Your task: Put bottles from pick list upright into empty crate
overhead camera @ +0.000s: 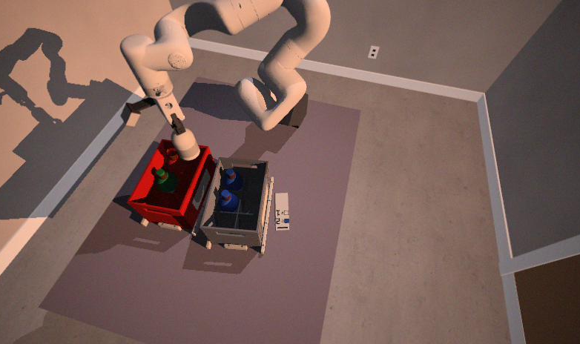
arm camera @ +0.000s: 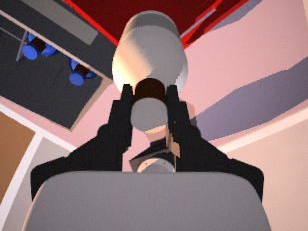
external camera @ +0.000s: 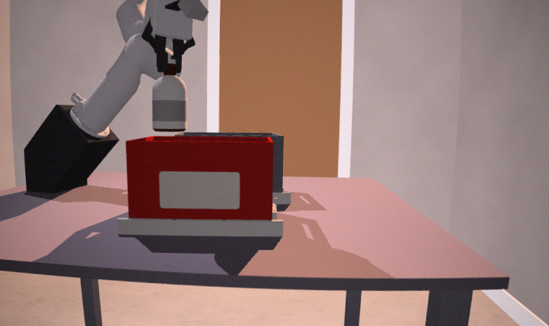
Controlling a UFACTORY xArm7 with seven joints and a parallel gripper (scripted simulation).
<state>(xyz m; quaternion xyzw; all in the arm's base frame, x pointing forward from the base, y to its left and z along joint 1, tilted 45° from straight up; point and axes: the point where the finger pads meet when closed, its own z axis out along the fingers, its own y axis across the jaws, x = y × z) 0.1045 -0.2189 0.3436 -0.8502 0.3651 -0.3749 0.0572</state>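
Now: hand 7 cm above the white bottle. From my hand the other things lie so: red bottle (1 cm behind, 9 cm to the right, 25 cm below); then red crate (8 cm ahead, 6 cm to the right, 25 cm below); then green bottle (7 cm ahead, 10 cm to the right, 25 cm below).
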